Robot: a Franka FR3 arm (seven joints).
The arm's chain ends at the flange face. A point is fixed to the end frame.
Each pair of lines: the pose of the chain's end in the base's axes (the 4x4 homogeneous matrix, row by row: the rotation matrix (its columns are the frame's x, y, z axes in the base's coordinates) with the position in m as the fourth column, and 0 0 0 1 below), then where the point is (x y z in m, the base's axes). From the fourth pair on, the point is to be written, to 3 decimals.
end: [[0.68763, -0.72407, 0.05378, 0.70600], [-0.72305, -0.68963, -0.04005, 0.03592], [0.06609, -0.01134, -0.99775, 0.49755], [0, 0, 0, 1]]
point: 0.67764 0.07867 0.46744
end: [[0.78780, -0.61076, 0.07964, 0.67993], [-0.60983, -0.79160, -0.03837, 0.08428], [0.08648, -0.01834, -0.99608, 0.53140], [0, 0, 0, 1]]
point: 0.64604 0.12201 0.50033
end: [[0.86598, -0.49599, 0.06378, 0.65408], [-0.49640, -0.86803, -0.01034, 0.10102], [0.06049, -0.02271, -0.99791, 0.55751], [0, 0, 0, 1]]
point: 0.61468 0.13422 0.52779
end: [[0.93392, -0.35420, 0.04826, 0.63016], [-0.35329, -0.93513, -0.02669, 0.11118], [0.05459, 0.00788, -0.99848, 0.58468], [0, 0, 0, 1]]
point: 0.586 0.137 0.555
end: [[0.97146, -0.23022, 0.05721, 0.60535], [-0.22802, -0.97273, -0.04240, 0.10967], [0.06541, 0.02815, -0.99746, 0.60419], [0, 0, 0, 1]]
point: 0.558 0.129 0.574
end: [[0.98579, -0.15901, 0.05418, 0.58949], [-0.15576, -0.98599, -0.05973, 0.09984], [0.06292, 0.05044, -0.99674, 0.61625], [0, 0, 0, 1]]
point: 0.541 0.115 0.586
